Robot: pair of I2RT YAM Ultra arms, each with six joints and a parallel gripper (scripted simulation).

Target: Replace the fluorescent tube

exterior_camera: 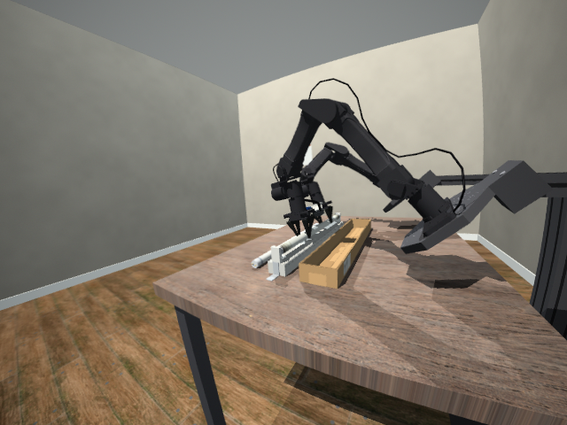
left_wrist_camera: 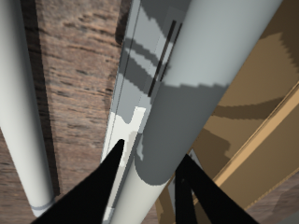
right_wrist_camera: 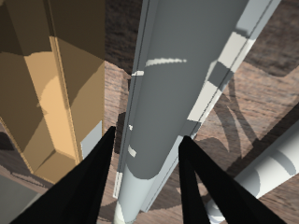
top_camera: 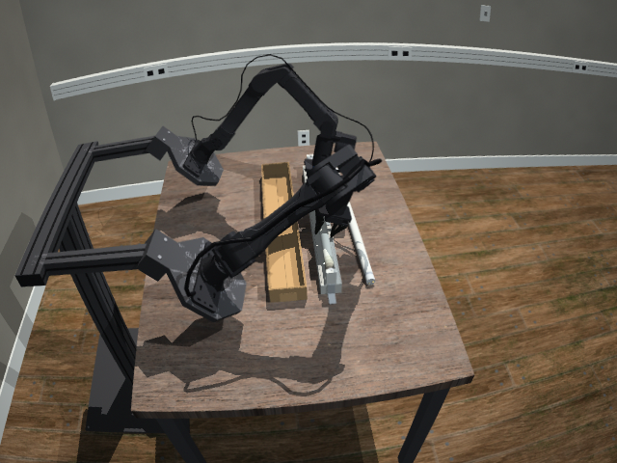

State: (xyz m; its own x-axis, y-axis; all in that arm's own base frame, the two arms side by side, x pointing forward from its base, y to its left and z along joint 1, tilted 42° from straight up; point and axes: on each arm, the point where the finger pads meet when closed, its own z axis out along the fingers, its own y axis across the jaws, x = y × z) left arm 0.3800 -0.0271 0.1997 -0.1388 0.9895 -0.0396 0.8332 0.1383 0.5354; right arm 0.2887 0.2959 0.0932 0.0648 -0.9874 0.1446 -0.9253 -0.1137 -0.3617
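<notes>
Right now my left hand is 20 mm past the light fixture, 120 mm to the left of it and 10 mm above it. The rest, counted from my left hand: old fluorescent tube: 20 mm behind, 120 mm to the right; carton: 150 mm behind, 100 mm to the right, 40 mm below; LED tube: 80 mm ahead, 130 mm to the right, 50 mm below.
My right hand is 12 cm to the right of the old fluorescent tube and 2 cm short of it. Also, from my right hand: light fixture: 12 cm to the left, 2 cm ahead, 1 cm below; carton: 14 cm to the left, 11 cm behind, 4 cm below; LED tube: 12 cm ahead, 11 cm to the left, 5 cm below.
</notes>
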